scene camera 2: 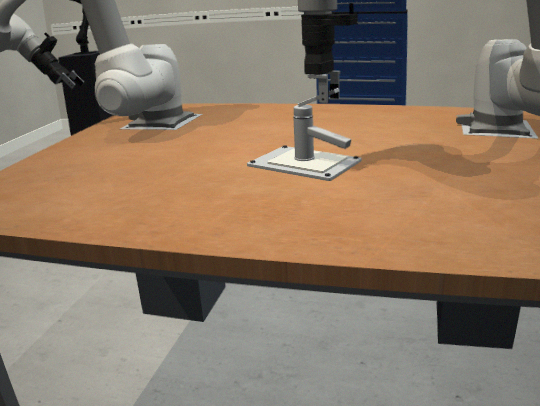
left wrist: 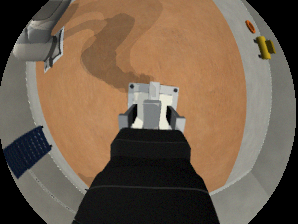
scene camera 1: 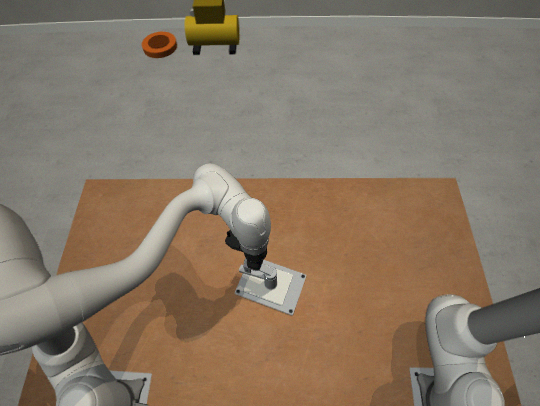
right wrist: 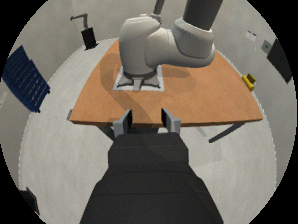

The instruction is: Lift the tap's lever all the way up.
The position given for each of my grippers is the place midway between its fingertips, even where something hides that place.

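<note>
Both my left gripper [scene camera 2: 329, 100] and my right gripper [scene camera 2: 78, 85] are visible to me in scene camera 2. In the left wrist view I see my left gripper [left wrist: 151, 110] again, together with a grey tap [left wrist: 154, 88]. The right wrist view gives me my right gripper [right wrist: 146, 114].
</note>
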